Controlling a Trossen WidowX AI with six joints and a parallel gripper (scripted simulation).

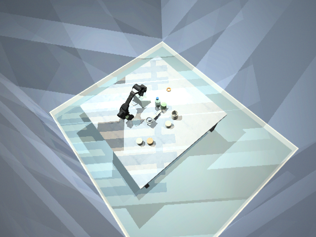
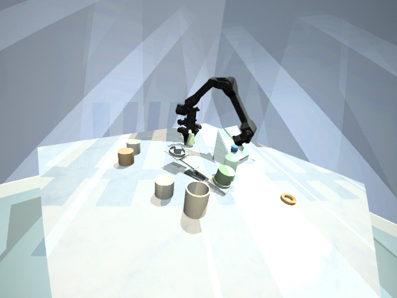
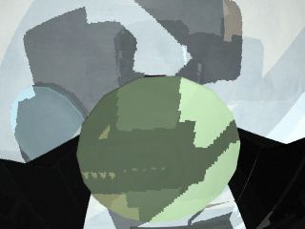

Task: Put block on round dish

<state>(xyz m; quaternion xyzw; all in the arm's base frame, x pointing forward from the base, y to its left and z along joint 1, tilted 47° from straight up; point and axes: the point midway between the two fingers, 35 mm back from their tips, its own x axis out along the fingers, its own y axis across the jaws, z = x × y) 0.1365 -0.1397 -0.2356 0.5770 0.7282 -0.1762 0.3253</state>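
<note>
Right now my gripper tip is 20 cm short of the grey block, 18 cm to the right of it and 5 cm below it. Round my gripper tip: pale blue round dish 10 cm ahead, 5 cm to the left, 3 cm below; then tan cylinder 40 cm ahead, 6 cm to the left; then blue-capped bottle 39 cm to the left, 7 cm above, 6 cm ahead.
</note>
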